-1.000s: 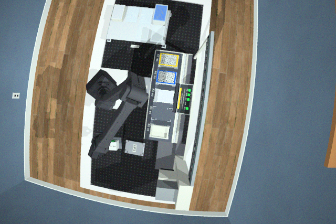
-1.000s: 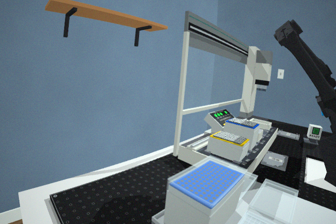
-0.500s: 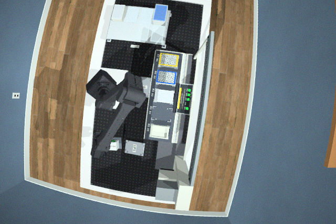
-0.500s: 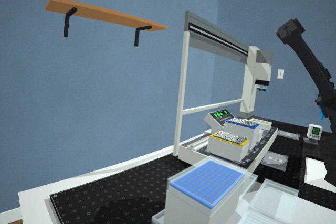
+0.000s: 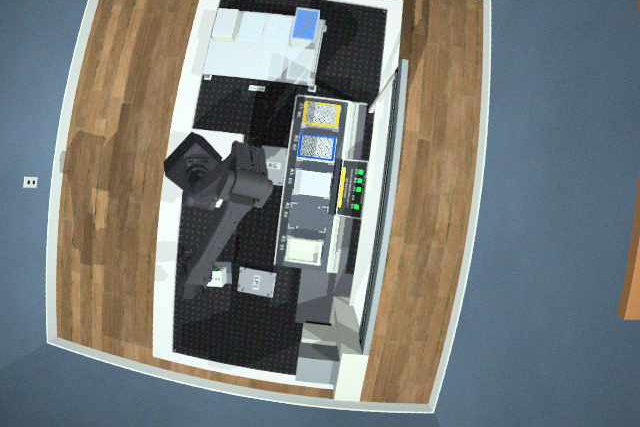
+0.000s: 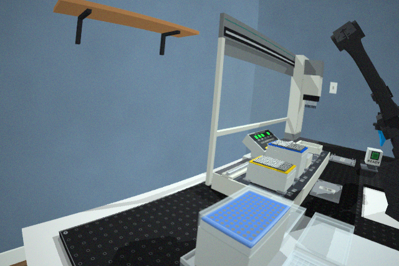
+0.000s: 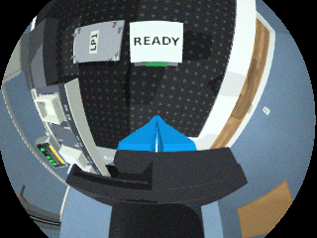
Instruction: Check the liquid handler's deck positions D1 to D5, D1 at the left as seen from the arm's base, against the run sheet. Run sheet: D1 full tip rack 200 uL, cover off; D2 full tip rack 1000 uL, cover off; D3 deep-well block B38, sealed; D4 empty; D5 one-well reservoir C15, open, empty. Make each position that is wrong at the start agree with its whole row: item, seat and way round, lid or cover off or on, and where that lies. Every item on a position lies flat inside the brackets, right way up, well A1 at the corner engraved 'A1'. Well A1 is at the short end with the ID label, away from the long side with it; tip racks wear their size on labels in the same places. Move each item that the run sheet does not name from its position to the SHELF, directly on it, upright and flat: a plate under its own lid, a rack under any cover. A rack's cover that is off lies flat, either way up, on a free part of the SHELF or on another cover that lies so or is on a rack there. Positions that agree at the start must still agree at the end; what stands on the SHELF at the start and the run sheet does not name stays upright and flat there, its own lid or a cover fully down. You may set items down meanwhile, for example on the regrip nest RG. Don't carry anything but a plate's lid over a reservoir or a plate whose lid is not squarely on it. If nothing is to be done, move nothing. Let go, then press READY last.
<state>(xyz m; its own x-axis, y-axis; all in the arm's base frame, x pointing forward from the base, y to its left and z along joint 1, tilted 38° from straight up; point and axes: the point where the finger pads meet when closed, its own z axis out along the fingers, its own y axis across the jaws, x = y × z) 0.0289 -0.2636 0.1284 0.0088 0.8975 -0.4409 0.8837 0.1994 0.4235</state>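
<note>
My gripper is now 70 mm above the ready button and 60 mm to the left of it. Round my hand: regrip nest 320 mm to the left, 230 mm ahead, 150 mm below; white reservoir 340 mm ahead, 90 mm below; white deep-well block 380 mm ahead, 250 mm to the left, 70 mm below.
</note>
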